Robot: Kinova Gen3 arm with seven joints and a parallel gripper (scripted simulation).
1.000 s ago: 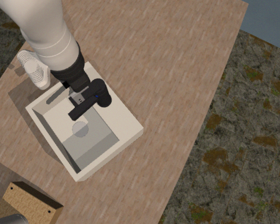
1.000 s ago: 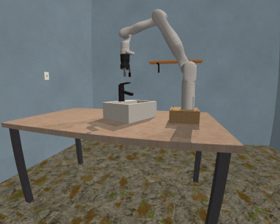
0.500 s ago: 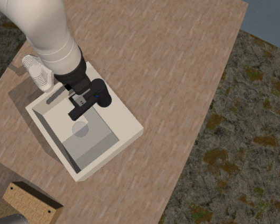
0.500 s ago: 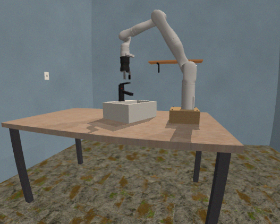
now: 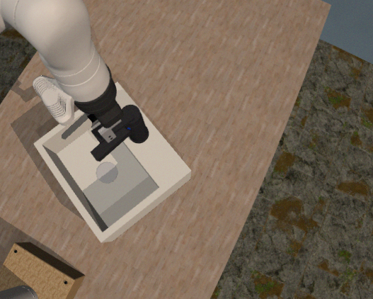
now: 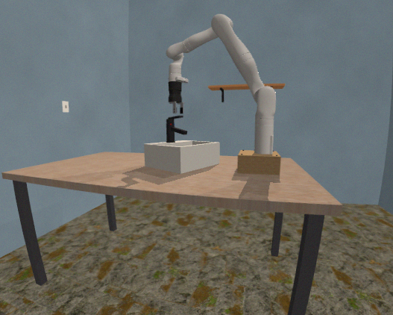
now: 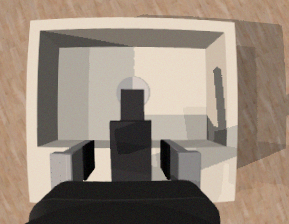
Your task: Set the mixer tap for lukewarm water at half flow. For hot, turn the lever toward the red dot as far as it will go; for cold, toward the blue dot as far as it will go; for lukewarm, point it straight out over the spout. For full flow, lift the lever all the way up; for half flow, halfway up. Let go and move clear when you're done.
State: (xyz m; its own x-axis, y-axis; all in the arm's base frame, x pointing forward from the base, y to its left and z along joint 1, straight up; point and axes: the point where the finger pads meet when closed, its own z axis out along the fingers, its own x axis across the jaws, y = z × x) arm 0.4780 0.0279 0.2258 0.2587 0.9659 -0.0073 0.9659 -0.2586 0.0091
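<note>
Right now the lever is 4 cm below my hand and 2 cm ahead of it. Round my hand: white sink basin 28 cm below, 5 cm behind, 2 cm to the left; then black mixer tap 9 cm below, 4 cm ahead, 1 cm to the right.
</note>
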